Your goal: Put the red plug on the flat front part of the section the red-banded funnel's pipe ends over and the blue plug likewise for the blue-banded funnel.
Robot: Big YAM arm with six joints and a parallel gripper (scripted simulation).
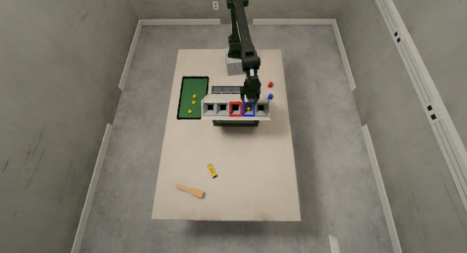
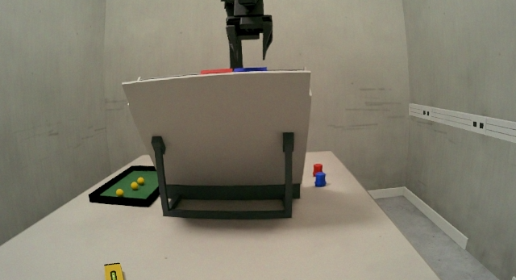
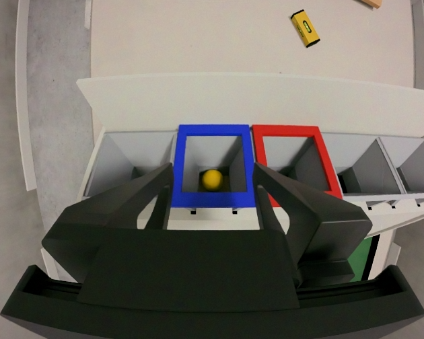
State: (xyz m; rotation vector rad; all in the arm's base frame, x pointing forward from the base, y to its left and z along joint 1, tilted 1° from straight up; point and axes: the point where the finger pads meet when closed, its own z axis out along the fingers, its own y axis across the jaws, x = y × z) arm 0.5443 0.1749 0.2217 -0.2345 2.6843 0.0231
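My hand is 50 mm above the blue band. The rest, counted from my hand: blue plug (360 mm below, 300 mm behind, 140 mm to the left); then cover (170 mm below, 130 mm behind, 100 mm to the right); then red band (70 mm to the right, 50 mm below, 20 mm ahead).
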